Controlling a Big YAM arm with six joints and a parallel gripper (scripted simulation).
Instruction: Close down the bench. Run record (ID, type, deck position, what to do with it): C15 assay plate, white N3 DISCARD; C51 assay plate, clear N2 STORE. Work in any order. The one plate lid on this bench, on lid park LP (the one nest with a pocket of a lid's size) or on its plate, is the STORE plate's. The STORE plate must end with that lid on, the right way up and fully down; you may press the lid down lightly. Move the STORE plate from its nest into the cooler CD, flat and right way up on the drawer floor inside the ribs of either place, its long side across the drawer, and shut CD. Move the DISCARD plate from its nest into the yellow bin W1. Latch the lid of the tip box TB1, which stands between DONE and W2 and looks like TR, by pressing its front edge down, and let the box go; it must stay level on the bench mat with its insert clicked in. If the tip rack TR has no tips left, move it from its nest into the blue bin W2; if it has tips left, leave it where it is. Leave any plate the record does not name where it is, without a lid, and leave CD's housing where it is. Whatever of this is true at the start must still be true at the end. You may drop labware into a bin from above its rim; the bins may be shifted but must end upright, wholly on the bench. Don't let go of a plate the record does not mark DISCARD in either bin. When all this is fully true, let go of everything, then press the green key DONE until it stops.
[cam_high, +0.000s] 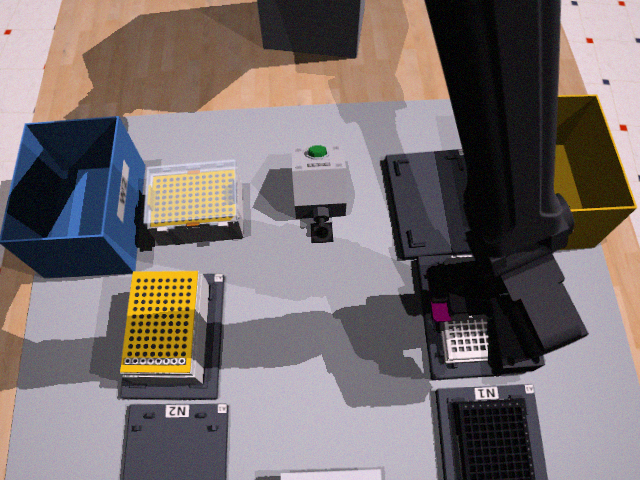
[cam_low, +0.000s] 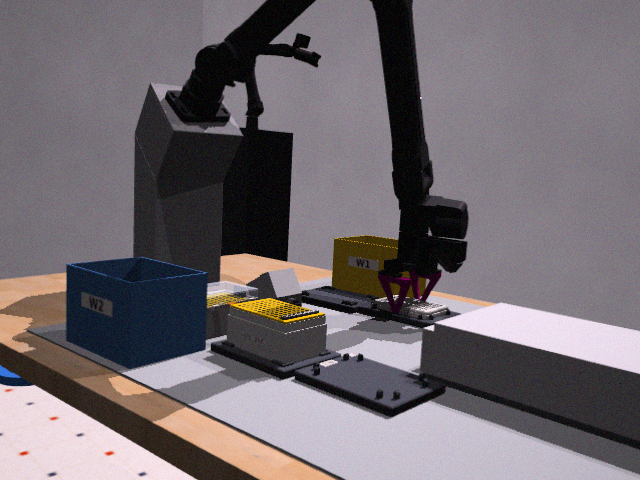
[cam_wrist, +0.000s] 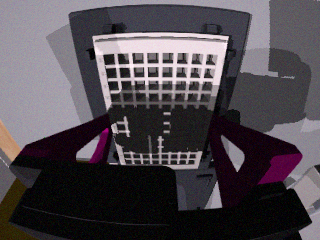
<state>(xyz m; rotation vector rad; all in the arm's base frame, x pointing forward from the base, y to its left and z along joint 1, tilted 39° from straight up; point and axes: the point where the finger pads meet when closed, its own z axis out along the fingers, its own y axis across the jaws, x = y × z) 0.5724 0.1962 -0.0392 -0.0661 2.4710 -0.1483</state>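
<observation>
The white plate lies 10 mm ahead of my hand. The rest, counted from my hand: lid park LP: 160 mm behind, 20 mm to the right, 10 mm below; nest N3: 10 mm below; black plate: 180 mm ahead.
</observation>
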